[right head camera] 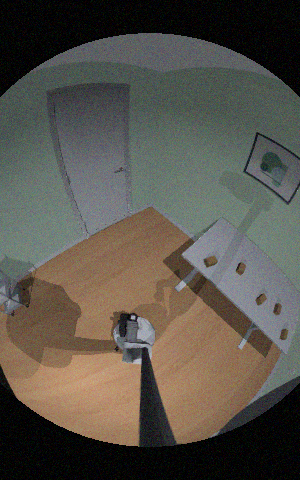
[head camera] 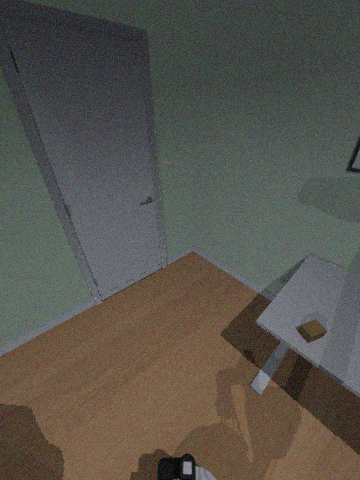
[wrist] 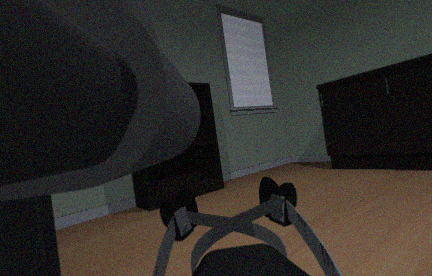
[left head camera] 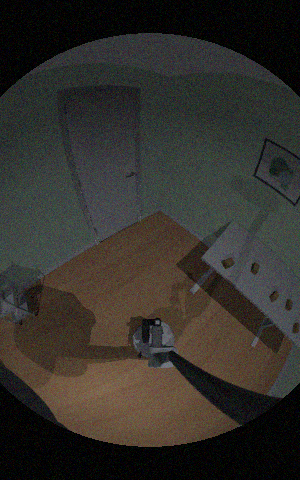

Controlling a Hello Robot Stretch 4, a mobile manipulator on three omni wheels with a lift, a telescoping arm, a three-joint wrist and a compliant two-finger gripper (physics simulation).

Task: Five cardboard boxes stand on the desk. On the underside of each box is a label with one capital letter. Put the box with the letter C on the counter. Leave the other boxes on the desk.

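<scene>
Five small brown cardboard boxes stand apart on the white desk. One box is near the desk's left end. The second box, third box, fourth box and fifth box stand further along. Their undersides and letters are hidden. My gripper is open and empty, away from the boxes, with floor beyond it. A dark cabinet stands at the right in the wrist view; I cannot tell whether it is the counter.
A wheeled cart stands at the far left. A closed door is in the wall left of the desk. Another dark piece of furniture stands by the wall, left of the window.
</scene>
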